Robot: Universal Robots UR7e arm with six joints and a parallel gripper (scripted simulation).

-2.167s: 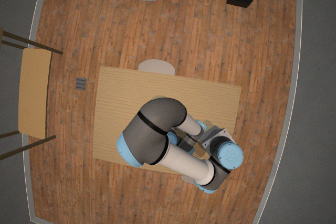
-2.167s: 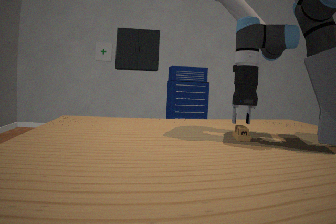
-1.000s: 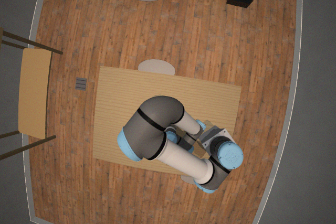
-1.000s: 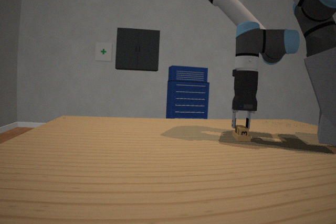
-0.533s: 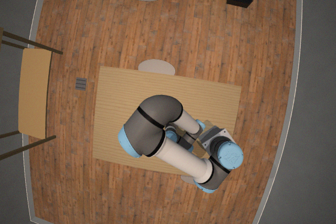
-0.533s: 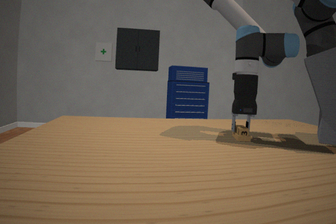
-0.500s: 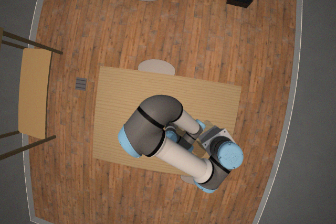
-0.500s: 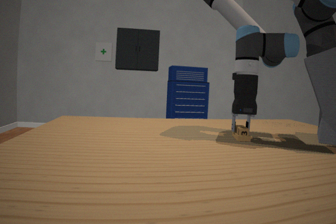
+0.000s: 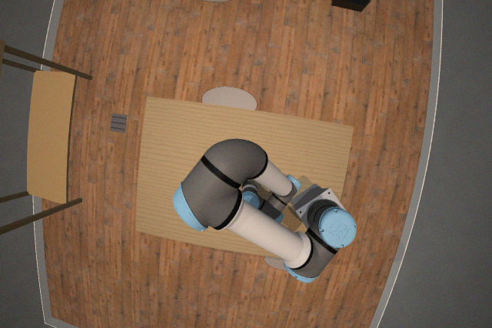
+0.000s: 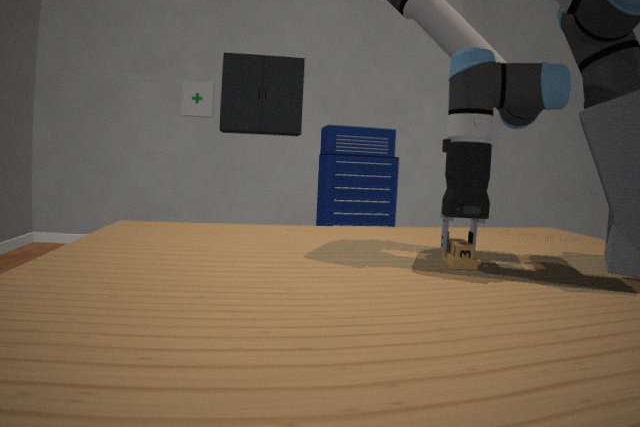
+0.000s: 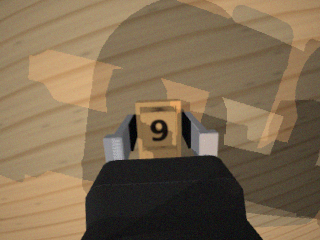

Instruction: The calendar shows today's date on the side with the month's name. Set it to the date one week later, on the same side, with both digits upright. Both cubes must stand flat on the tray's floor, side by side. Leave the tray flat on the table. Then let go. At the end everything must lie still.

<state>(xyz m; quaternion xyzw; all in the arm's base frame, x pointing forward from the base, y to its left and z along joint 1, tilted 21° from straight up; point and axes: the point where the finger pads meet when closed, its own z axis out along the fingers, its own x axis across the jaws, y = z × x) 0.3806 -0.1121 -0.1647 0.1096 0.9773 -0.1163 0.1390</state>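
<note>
My gripper is now 1 cm above the wooden date cube. Round my hand: wooden calendar tray 3 cm below, 2 cm to the left.
</note>
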